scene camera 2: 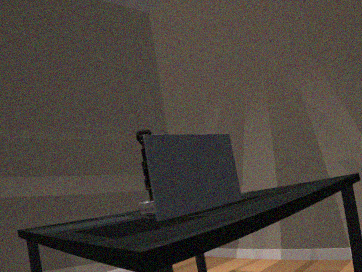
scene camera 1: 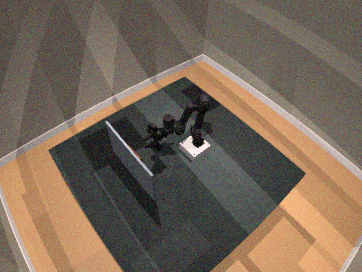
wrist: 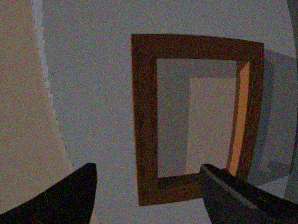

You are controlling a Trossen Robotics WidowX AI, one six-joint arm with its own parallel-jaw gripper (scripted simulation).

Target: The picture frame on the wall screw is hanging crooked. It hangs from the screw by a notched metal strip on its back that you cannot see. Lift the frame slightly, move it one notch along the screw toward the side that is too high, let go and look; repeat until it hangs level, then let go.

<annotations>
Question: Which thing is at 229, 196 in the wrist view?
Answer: My gripper.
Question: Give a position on a wall panel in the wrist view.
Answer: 85, 59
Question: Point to a brown wooden picture frame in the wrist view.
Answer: At 196, 99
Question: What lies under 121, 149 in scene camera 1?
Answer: A wall panel.
</annotations>
